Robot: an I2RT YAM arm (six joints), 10 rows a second.
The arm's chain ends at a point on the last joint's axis. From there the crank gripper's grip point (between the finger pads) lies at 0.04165 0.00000 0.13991 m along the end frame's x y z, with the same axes.
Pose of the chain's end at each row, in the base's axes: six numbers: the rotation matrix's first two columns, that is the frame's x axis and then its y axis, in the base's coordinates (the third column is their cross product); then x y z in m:
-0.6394 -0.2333 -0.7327 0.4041 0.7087 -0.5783 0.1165 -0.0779 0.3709
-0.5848 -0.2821 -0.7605 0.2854 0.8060 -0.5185 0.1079 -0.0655 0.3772
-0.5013 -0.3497 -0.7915 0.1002 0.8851 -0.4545 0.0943 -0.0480 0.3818
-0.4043 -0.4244 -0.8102 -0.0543 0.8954 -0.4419 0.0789 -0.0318 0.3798
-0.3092 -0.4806 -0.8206 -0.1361 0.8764 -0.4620 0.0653 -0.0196 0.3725
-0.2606 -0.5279 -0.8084 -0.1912 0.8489 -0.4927 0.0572 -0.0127 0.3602
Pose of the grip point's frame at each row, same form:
-0.6394 -0.2333 -0.7327 0.4041 0.7087 -0.5783 0.1814 -0.1808 0.2902
-0.5848 -0.2821 -0.7605 0.2854 0.8060 -0.5185 0.1898 -0.1500 0.2908
-0.5013 -0.3497 -0.7915 0.1002 0.8851 -0.4545 0.1937 -0.1055 0.2917
-0.4043 -0.4244 -0.8102 -0.0543 0.8954 -0.4419 0.1898 -0.0683 0.2922
-0.3092 -0.4806 -0.8206 -0.1361 0.8764 -0.4620 0.1841 -0.0440 0.2913
-0.2606 -0.5279 -0.8084 -0.1912 0.8489 -0.4927 0.1787 -0.0310 0.2815

